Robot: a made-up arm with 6 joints. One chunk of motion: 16 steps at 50 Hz.
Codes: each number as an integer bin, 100 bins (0 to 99) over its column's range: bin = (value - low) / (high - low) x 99, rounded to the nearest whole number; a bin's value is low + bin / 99 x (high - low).
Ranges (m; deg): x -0.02..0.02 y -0.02..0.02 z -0.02..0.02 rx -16..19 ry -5..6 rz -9..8
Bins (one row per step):
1: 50 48 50 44 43 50
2: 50 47 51 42 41 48
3: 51 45 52 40 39 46
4: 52 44 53 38 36 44
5: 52 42 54 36 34 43
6: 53 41 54 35 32 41
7: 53 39 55 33 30 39
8: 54 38 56 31 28 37
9: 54 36 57 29 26 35
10: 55 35 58 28 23 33
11: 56 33 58 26 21 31
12: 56 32 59 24 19 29
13: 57 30 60 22 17 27
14: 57 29 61 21 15 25
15: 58 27 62 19 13 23
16: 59 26 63 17 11 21
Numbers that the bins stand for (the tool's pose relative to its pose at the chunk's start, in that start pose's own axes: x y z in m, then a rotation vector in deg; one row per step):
1: 0.0002 -0.0006 0.0002 -0.44 -0.22 -0.41
2: 0.0002 -0.0010 0.0006 -1.15 -0.44 -0.76
3: 0.0006 -0.0018 0.0010 -1.86 -0.67 -1.10
4: 0.0010 -0.0022 0.0014 -2.57 -1.00 -1.44
5: 0.0010 -0.0030 0.0018 -3.27 -1.22 -1.62
6: 0.0014 -0.0034 0.0018 -3.63 -1.44 -1.96
7: 0.0014 -0.0042 0.0022 -4.33 -1.67 -2.30
8: 0.0018 -0.0046 0.0026 -5.04 -1.89 -2.65
9: 0.0018 -0.0055 0.0030 -5.75 -2.11 -2.99
10: 0.0022 -0.0059 0.0034 -6.10 -2.44 -3.33
11: 0.0026 -0.0067 0.0034 -6.81 -2.67 -3.68
12: 0.0026 -0.0071 0.0038 -7.52 -2.89 -4.02
13: 0.0030 -0.0079 0.0042 -8.22 -3.11 -4.36
14: 0.0030 -0.0083 0.0046 -8.58 -3.33 -4.71
15: 0.0034 -0.0091 0.0051 -9.28 -3.56 -5.05
16: 0.0038 -0.0095 0.0055 -9.99 -3.78 -5.39

